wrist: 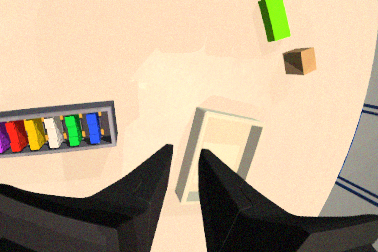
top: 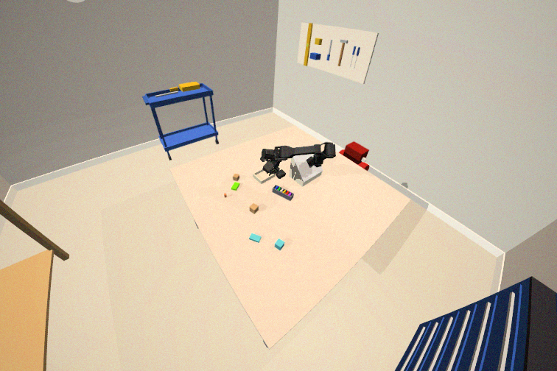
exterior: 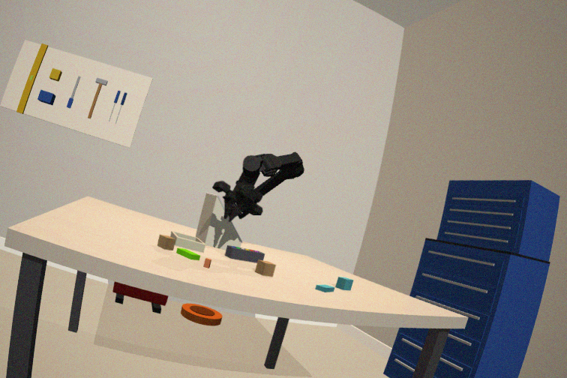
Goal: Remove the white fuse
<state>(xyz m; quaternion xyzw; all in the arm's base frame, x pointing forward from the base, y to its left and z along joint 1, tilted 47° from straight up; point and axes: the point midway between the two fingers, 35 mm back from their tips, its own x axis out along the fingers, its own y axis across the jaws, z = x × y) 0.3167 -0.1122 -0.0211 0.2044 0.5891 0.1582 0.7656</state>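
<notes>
The white fuse lies 100 mm to the left of my gripper tip, 100 mm below it and 30 mm behind it. The rest, counted from my gripper tip: green fuse: 100 mm below, 80 mm to the left, 30 mm behind; then yellow fuse: 120 mm to the left, 100 mm below, 40 mm behind; then blue fuse: 100 mm below, 60 mm to the left, 20 mm behind.
</notes>
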